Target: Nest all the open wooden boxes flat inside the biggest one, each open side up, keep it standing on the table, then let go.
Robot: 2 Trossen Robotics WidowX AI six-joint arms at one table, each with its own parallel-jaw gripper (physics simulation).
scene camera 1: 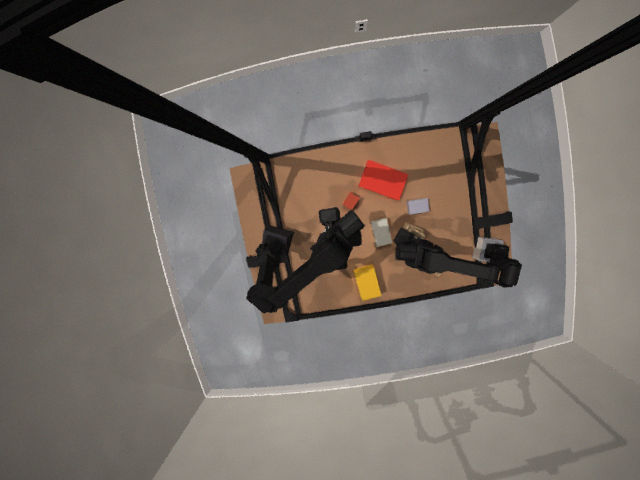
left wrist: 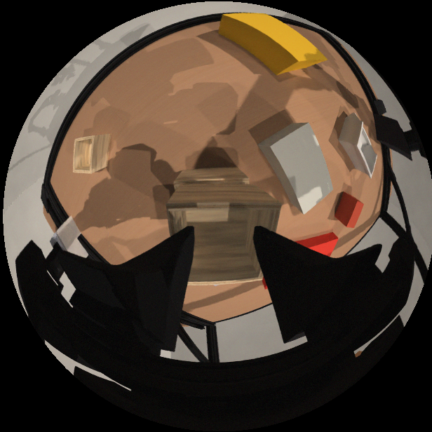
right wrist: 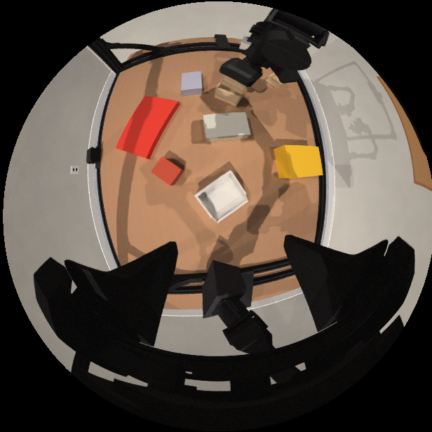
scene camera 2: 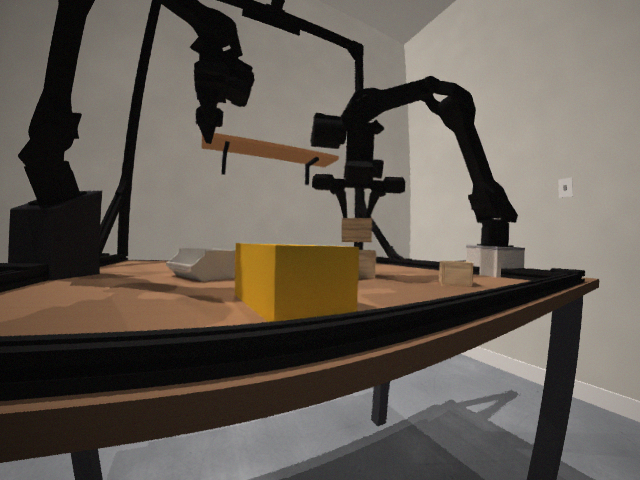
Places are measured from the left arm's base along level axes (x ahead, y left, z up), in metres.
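Pixels of known places: left gripper, fingertip midpoint: (scene camera 1: 413, 239) (scene camera 2: 355, 224); right gripper, fingertip midpoint: (scene camera 2: 209, 133); left arm's base at its link origin: (scene camera 1: 491, 251) (scene camera 2: 494, 246); right arm's base at its link origin: (scene camera 1: 274, 243) (scene camera 2: 59, 198).
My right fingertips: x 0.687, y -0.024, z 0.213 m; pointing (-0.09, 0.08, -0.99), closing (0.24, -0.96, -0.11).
Note:
Ahead of a thing's pixels: the offset from my right fingertips to its top centre. Level surfaces: height alone.
My left gripper (scene camera 2: 356, 214) (left wrist: 224, 232) has its fingertips spread inside an upright wooden box {dx -0.316, dy -0.003, dz -0.157 m} (scene camera 2: 356, 230) (left wrist: 225, 195) (right wrist: 233, 83), open side up, and holds it by its inner walls, in the air. A second wooden box {dx -0.321, dy -0.009, dz -0.228 m} (scene camera 2: 368, 264) (left wrist: 212, 176) (right wrist: 229, 95) stands on the table below, partly hidden. A third, smaller wooden box {dx -0.461, dy +0.130, dz -0.244 m} (scene camera 2: 455, 273) (left wrist: 92, 153) (right wrist: 274, 80) stands apart, open side up, near the left arm's base. My right gripper (right wrist: 231, 245) is open and empty, high above the table at the left in scene camera 2.
A grey block {dx -0.192, dy -0.002, dz -0.245 m} (scene camera 1: 381, 232) (right wrist: 226, 126) lies beside the wooden boxes. A yellow box {dx -0.158, dy +0.222, dz -0.220 m} (scene camera 1: 367, 282) (scene camera 2: 315, 281), a red slab {dx -0.179, dy -0.221, dz -0.259 m} (scene camera 1: 383, 179), a red cube {dx -0.050, dy -0.119, dz -0.240 m} (scene camera 1: 351, 200), a lilac block {dx -0.338, dy -0.129, dz -0.249 m} (scene camera 1: 418, 206) and a white tray (right wrist: 222, 196) also stand on the table {dz -0.285 m} (scene camera 1: 320, 173).

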